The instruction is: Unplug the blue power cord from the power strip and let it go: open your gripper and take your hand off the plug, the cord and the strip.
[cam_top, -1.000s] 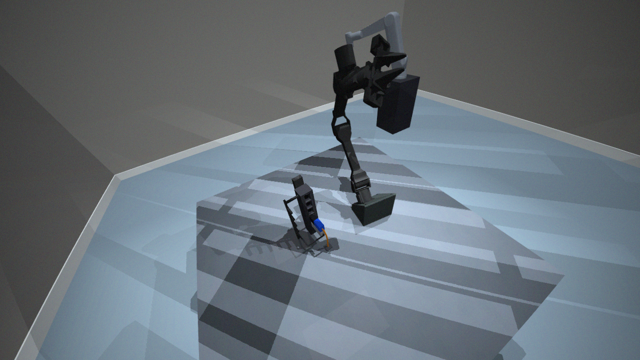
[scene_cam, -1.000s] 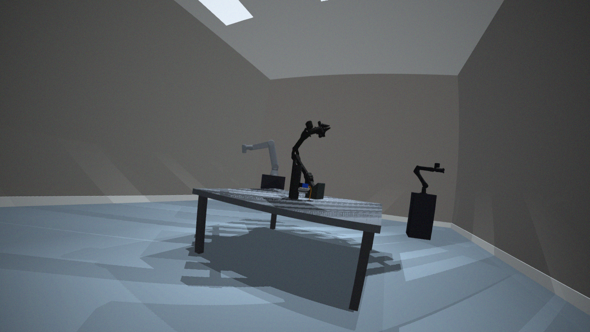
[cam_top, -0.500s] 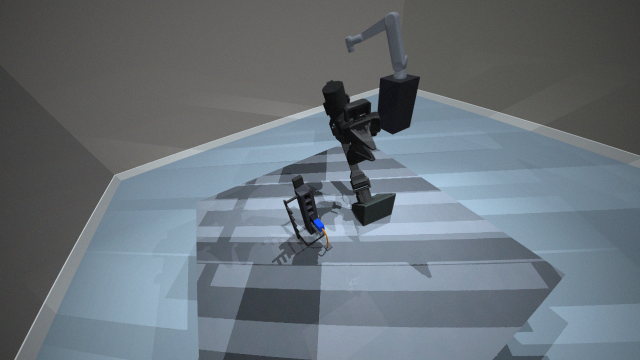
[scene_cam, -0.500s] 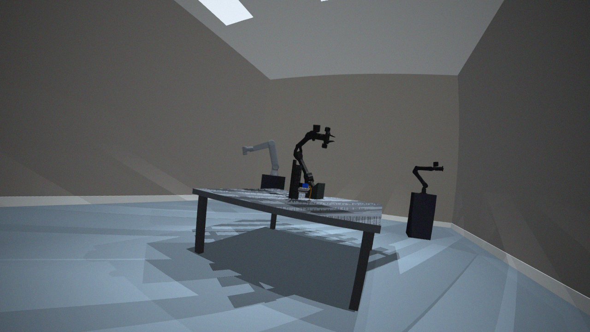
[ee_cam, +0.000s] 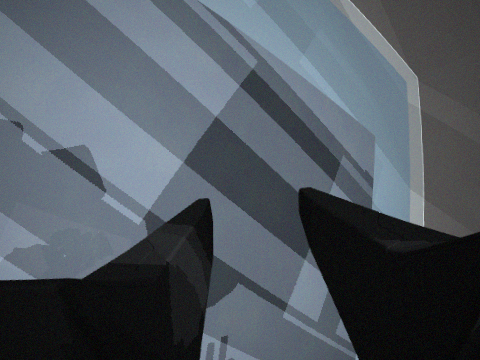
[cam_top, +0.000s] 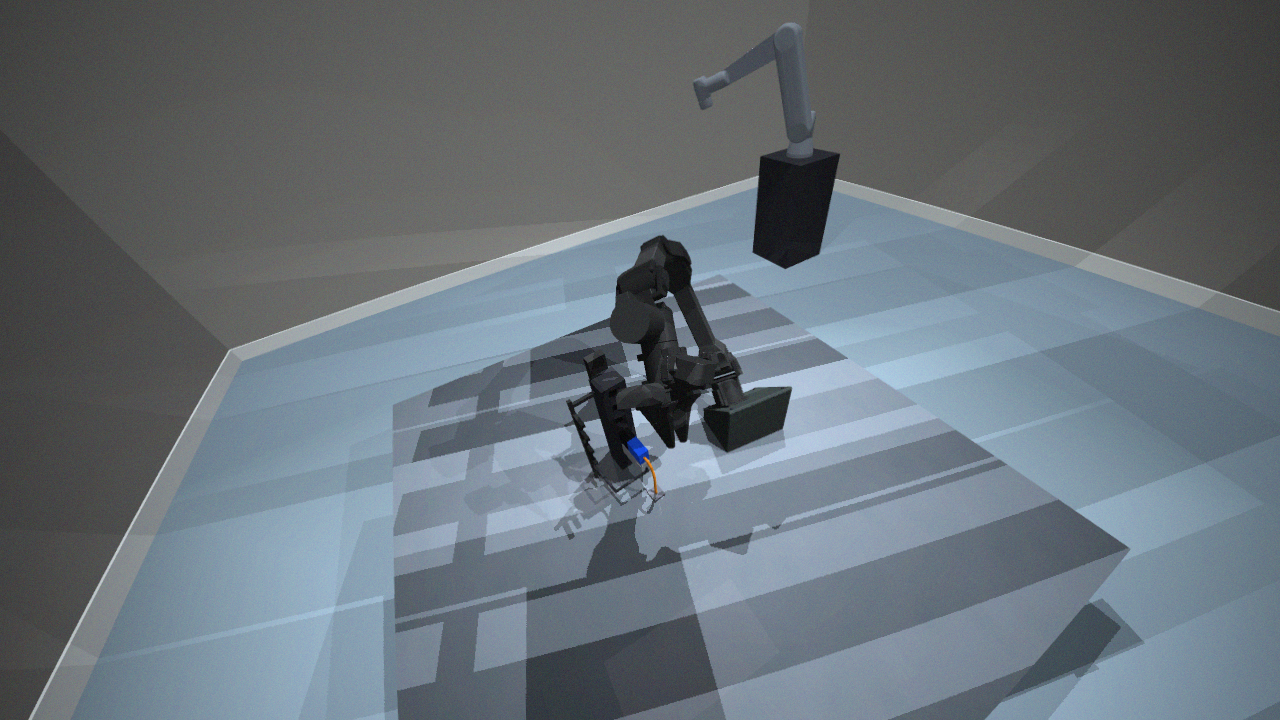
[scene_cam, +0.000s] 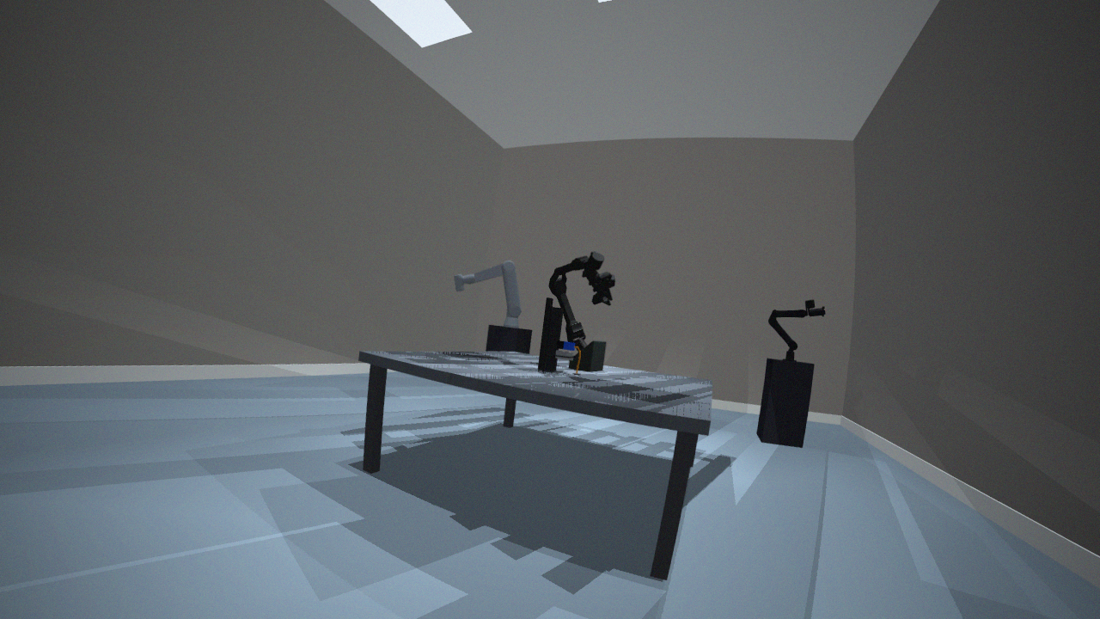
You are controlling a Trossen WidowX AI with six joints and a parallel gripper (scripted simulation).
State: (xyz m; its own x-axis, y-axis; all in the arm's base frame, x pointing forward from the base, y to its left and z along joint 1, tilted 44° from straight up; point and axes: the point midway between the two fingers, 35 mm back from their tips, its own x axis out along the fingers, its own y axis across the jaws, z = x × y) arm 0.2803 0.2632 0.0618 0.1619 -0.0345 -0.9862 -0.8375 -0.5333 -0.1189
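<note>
My gripper tip is 20 cm above the blue plug, 18 cm to the left of it and 1 cm short of it.
</note>
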